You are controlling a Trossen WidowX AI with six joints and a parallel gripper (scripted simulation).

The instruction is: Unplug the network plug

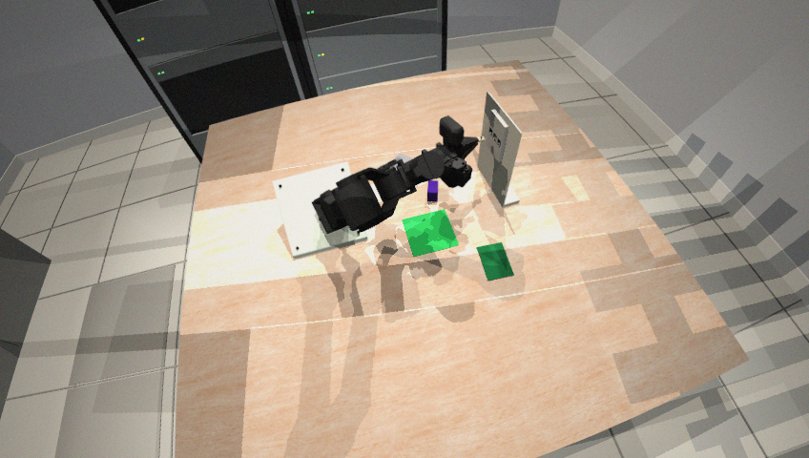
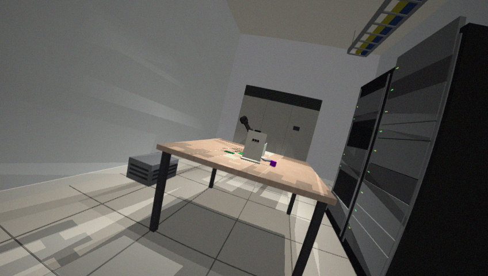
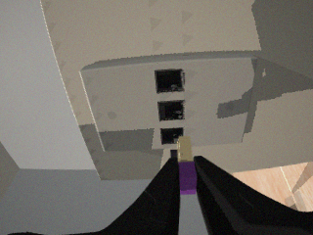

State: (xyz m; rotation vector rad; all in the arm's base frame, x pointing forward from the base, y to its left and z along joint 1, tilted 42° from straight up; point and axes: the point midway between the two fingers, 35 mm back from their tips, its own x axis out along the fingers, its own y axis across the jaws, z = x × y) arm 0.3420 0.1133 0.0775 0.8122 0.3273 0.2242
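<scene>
Now: gripper tip 180 mm above the green marked square, 150 mm past it and 120 mm to the left of it. Round my gripper tip: purple cube (200 mm to the left, 160 mm below); then upright grey panel (60 mm below, 60 mm ahead); then network plug (right at my gripper tip).
</scene>
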